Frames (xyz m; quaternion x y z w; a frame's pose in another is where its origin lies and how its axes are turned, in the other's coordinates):
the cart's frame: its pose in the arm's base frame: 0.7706 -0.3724 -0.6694 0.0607 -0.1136 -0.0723 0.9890
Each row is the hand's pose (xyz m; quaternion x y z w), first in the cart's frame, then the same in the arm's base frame.
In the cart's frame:
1: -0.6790 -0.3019 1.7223 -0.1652 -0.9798 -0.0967 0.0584
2: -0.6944 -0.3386 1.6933 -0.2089 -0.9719 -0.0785 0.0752
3: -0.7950 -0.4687 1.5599 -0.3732 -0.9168 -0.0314 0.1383
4: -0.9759 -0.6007 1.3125 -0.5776 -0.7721 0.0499 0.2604
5: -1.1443 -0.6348 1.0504 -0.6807 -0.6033 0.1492 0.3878
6: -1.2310 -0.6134 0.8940 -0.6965 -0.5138 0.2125 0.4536
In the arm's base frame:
1: -0.3249 -0.7410 0.8079 0.2197 0.9578 0.1781 0.0505
2: -0.3377 -0.7716 0.7715 0.2634 0.9499 0.1658 0.0290
3: -0.4204 -0.8698 0.6031 -0.4234 -0.8936 -0.1391 0.0530
4: -0.5540 -0.9454 0.3068 -0.6169 -0.7545 -0.0820 0.2085
5: -0.6595 -0.9253 0.0124 -0.7103 -0.6006 0.0056 0.3671
6: -0.7038 -0.8745 -0.1546 -0.7226 -0.5222 0.0671 0.4479

